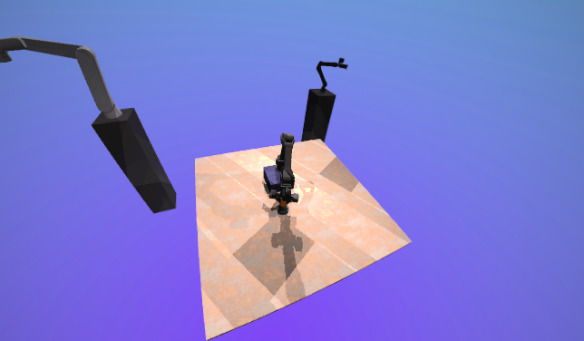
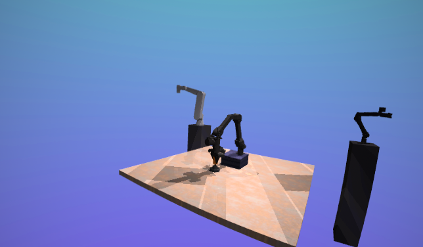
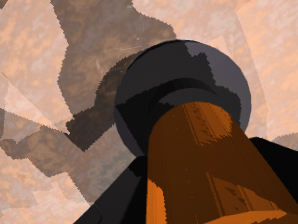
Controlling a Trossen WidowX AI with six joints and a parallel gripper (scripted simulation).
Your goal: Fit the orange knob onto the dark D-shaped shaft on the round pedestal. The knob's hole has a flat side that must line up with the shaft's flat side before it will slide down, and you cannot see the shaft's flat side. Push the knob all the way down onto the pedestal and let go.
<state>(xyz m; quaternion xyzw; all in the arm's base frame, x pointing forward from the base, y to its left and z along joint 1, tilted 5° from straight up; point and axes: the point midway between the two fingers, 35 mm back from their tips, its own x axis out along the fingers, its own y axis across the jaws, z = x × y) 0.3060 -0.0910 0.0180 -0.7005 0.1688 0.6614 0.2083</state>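
Right now the orange knob is 2 cm above my gripper tip. Round my gripper tip: round pedestal 4 cm below.
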